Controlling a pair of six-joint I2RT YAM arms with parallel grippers.
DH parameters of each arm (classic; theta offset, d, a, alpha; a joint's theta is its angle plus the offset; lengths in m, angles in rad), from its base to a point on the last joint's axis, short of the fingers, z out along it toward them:
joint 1: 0 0.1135 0.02 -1.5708
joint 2: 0 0 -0.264 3.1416
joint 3: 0.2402 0 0.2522 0
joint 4: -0.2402 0 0.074 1.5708
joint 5: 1.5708 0 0 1.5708
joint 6: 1.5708 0.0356 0 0
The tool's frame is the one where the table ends.
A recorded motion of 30 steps. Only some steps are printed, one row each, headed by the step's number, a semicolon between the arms.
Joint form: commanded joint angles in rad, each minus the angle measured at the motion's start. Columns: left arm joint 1, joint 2, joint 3, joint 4, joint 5, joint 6; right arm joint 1, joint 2, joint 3, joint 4, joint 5, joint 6.
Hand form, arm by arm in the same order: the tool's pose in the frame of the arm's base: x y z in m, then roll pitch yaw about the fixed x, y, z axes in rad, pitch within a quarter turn. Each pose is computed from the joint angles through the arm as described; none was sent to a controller.
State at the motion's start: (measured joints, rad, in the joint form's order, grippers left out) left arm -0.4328 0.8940 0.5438 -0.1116 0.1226 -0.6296; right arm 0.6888 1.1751 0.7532 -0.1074 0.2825 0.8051
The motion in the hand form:
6: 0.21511 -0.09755 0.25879 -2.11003 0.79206 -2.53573; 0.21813 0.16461 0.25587 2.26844 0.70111 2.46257
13: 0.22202 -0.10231 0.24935 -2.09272 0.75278 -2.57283; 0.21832 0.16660 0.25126 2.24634 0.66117 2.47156
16: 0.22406 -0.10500 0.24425 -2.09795 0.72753 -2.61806; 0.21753 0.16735 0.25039 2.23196 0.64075 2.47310
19: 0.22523 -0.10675 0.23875 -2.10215 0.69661 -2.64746; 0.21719 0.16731 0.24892 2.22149 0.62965 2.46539
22: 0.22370 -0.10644 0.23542 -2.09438 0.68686 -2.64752; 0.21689 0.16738 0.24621 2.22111 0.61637 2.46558
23: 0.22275 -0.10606 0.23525 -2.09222 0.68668 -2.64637; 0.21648 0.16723 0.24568 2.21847 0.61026 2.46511
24: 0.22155 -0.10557 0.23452 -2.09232 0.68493 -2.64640; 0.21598 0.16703 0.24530 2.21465 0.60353 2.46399
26: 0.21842 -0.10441 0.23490 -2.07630 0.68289 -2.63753; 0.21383 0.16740 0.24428 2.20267 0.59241 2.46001
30: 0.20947 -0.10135 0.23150 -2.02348 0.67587 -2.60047; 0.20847 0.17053 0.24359 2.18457 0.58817 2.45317
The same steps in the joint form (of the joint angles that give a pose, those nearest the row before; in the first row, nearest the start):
6: 0.0293 0.1436 0.0853 0.1468 0.0254 -0.0153; -0.0107 0.0587 0.0333 0.0242 -0.0376 0.0733
13: 0.0314 0.1957 0.0749 0.2014 0.0877 -0.0336; -0.0108 0.0675 0.0200 0.0486 -0.0790 0.0992
16: 0.0309 0.2193 0.0728 0.2096 0.1327 -0.0348; -0.0092 0.0666 0.0148 0.0567 -0.0978 0.1145
19: 0.0309 0.2382 0.0673 0.2153 0.1661 -0.0453; -0.0092 0.0662 0.0072 0.0675 -0.1028 0.1265
22: 0.0309 0.2359 0.0517 0.2297 0.1753 -0.0540; -0.0092 0.0688 -0.0004 0.0732 -0.1097 0.1377
23: 0.0309 0.2311 0.0478 0.2303 0.1759 -0.0550; -0.0092 0.0675 -0.0033 0.0747 -0.1138 0.1428
24: 0.0309 0.2259 0.0423 0.2298 0.1764 -0.0563; -0.0092 0.0655 -0.0064 0.0765 -0.1184 0.1486
26: 0.0309 0.2083 0.0303 0.2352 0.1813 -0.0647; -0.0037 0.0594 -0.0165 0.0858 -0.1224 0.1614
30: 0.0288 0.1637 -0.0214 0.2804 0.1872 -0.0965; 0.0197 0.0492 -0.0304 0.1008 -0.1083 0.1776

